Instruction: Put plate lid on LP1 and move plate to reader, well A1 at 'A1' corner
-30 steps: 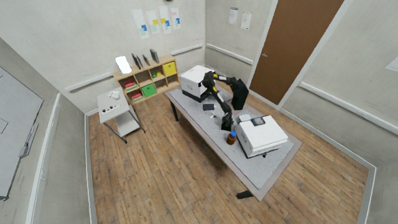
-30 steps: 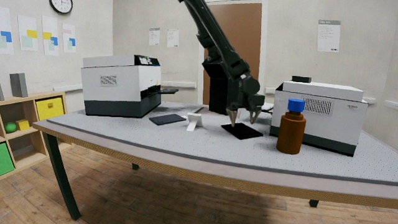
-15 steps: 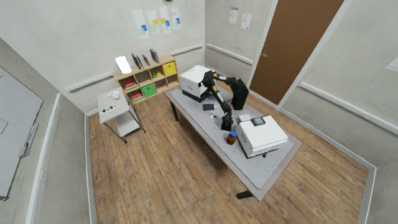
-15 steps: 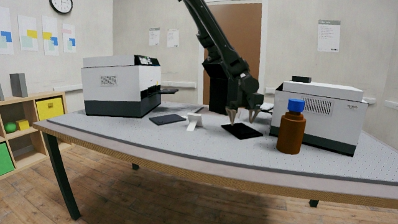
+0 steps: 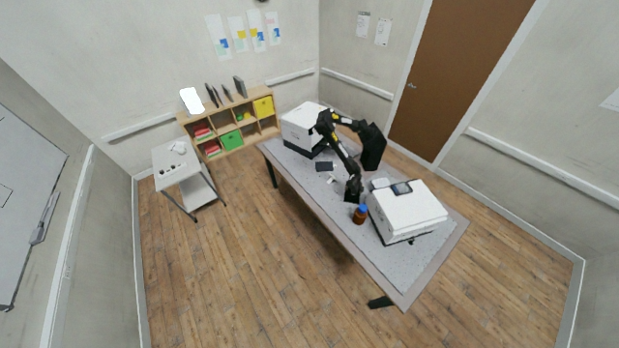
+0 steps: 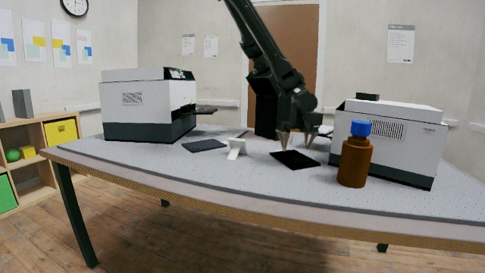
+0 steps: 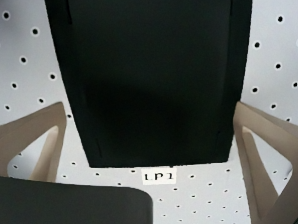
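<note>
Right now my hand is 160 mm past the white well plate, 160 mm to the right of it and 40 mm below it.
</note>
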